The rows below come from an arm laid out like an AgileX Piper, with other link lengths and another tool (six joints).
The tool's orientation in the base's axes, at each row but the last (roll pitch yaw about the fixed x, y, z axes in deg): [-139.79, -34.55, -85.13]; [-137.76, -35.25, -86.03]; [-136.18, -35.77, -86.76]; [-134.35, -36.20, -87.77]
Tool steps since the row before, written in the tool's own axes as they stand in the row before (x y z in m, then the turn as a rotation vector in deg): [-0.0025, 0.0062, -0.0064, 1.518, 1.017, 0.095]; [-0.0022, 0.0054, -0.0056, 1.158, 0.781, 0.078]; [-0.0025, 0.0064, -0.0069, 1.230, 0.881, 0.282]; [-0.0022, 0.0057, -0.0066, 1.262, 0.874, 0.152]
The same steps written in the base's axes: [-0.0091, 0.0018, -0.0007, -0.572, -1.718, 0.260]; [-0.0079, 0.0016, -0.0008, -0.436, -1.315, 0.192]; [-0.0095, 0.0018, -0.0010, -0.356, -1.496, 0.059]; [-0.0088, 0.0018, -0.0009, -0.445, -1.469, 0.155]
